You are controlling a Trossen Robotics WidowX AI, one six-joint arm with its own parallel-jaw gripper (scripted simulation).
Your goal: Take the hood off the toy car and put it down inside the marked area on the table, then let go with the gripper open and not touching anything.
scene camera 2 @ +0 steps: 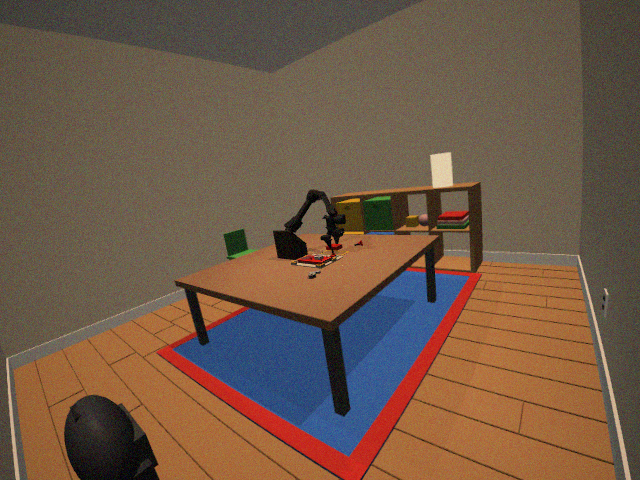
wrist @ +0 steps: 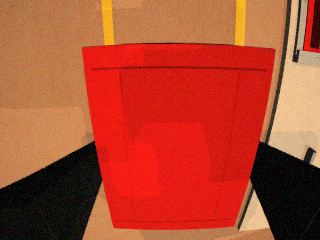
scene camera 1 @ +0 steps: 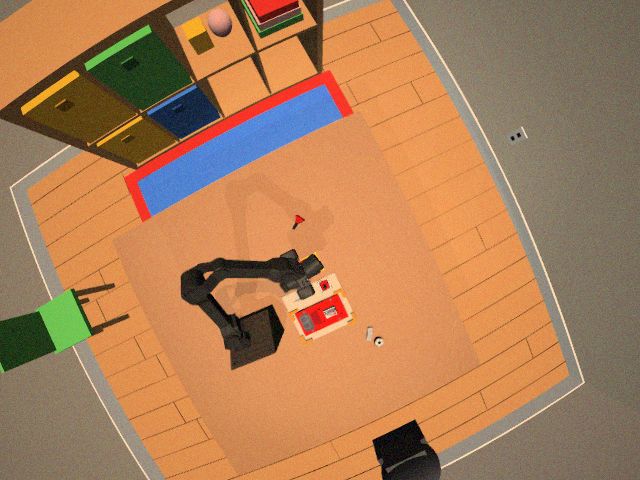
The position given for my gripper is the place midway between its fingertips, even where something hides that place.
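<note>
My gripper (wrist: 176,148) is holding a red hood (wrist: 177,126). There is a toy car (scene camera 1: 312,318) as well, which I can see, though in the wrist view the car is out of frame.
</note>
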